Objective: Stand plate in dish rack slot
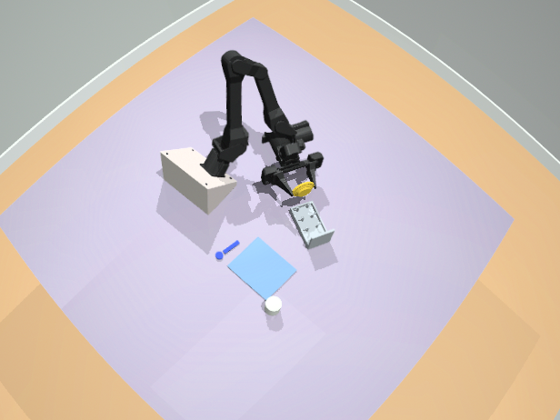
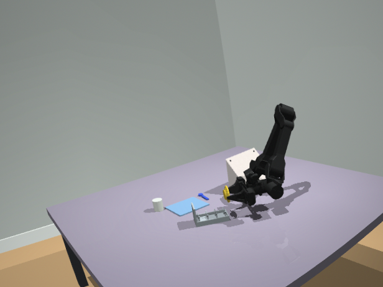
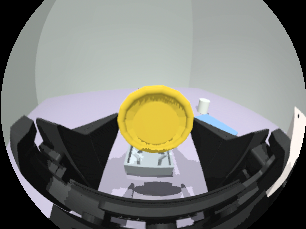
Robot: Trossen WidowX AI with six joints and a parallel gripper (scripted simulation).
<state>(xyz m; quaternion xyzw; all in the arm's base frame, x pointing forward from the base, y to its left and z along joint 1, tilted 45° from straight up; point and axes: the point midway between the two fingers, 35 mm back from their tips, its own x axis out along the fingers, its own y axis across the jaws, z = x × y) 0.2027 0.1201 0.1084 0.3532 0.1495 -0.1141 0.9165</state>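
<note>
The grey dish rack lies 6 cm ahead of my gripper tip, 2 cm to the right of it and 8 cm below it. Also, from my gripper tip: blue spoon: 3 cm behind, 26 cm to the right, 10 cm below; yellow plate: 1 cm behind; white cup: 19 cm ahead, 28 cm to the right, 7 cm below.
</note>
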